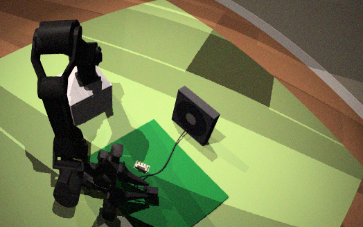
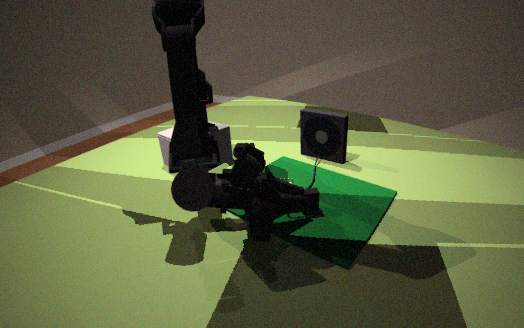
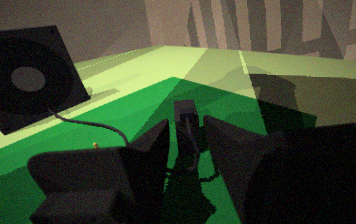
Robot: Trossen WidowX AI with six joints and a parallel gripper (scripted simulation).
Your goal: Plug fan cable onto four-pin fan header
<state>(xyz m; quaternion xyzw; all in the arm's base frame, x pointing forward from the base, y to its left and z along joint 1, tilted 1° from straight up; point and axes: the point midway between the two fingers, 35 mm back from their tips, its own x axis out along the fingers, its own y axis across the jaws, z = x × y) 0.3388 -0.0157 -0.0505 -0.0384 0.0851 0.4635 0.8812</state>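
Right now the dark fan plug is 1 cm to the left of my gripper tip and 1 cm below it. From my gripper tip the other things lie so: board (5 cm below, 3 cm to the left, 3 cm behind); then black square fan (20 cm to the left, 12 cm behind, 3 cm above).
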